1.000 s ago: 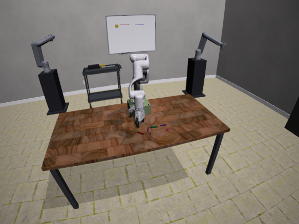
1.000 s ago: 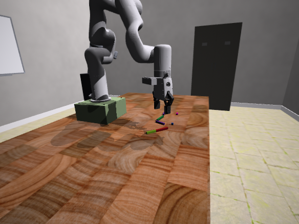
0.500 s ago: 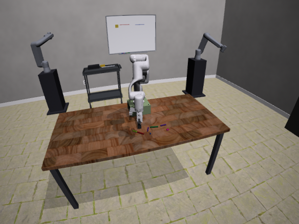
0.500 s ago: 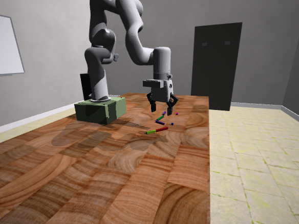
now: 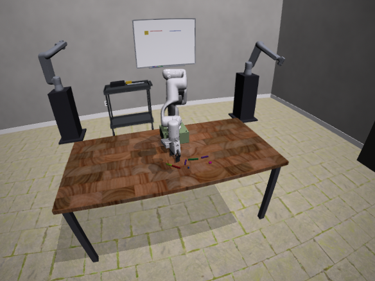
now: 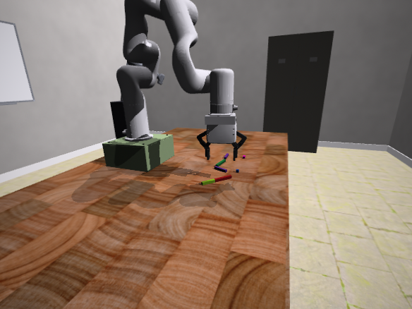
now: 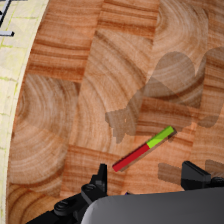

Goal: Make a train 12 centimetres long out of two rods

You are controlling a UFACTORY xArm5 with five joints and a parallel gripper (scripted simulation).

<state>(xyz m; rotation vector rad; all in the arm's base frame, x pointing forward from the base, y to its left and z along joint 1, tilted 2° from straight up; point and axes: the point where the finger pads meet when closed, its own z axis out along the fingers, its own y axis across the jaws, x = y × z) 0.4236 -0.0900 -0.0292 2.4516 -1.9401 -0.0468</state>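
Now: hand 90 mm above the red rod and 10 mm to the right of it. From my hand the other things lie so: green rod (160 mm to the left, 90 mm below, 50 mm behind); small blue rod (90 mm to the left, 90 mm below, 40 mm ahead); lime rod (90 mm below, 40 mm to the right, 40 mm behind).
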